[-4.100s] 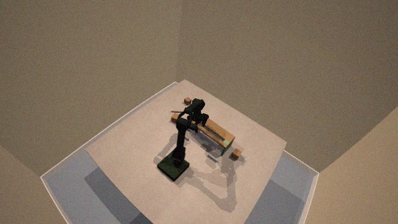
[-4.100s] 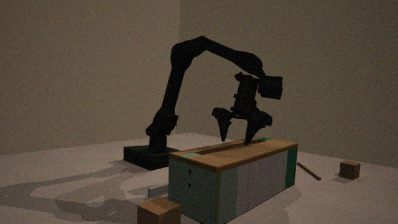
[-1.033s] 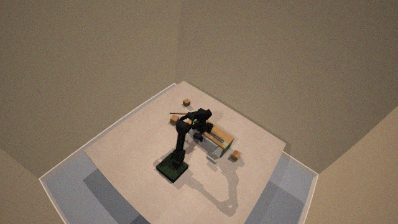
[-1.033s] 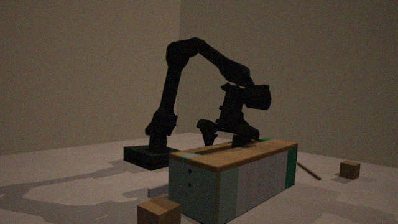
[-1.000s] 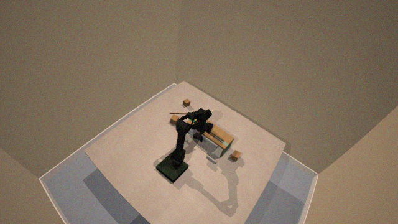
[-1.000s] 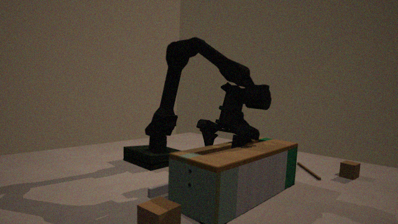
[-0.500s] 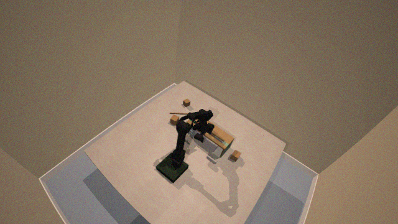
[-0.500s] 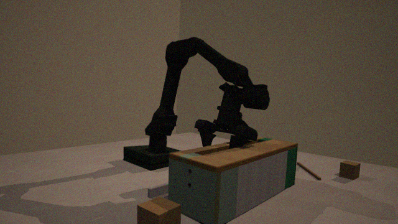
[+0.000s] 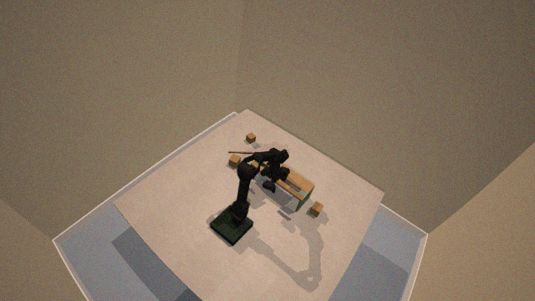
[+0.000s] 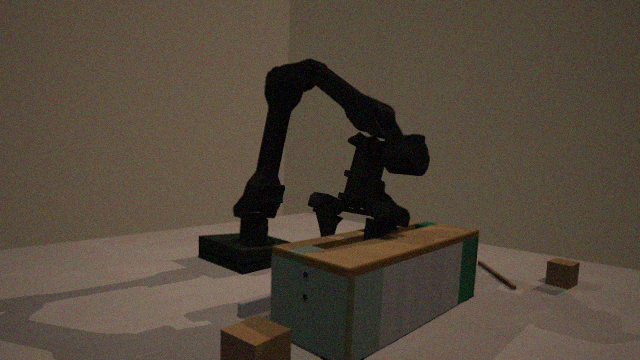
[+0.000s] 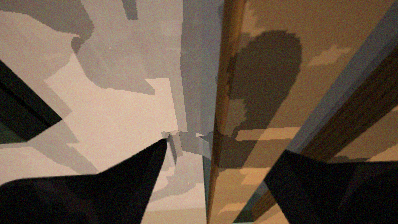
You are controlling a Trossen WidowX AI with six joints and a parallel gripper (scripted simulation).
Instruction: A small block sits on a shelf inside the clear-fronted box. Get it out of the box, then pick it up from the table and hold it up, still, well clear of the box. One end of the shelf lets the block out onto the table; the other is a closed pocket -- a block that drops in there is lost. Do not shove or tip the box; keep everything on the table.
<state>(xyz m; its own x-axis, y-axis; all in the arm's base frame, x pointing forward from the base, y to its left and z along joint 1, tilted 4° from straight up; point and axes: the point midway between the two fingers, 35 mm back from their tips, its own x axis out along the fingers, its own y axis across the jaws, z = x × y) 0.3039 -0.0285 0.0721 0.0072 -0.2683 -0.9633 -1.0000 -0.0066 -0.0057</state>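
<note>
Now: the box 30 mm ahead of my gripper tip, 30 mm to the left of it and 20 mm below it. The rest, counted from my gripper tip: thin stick: 120 mm ahead, 390 mm to the left, 80 mm below.
</note>
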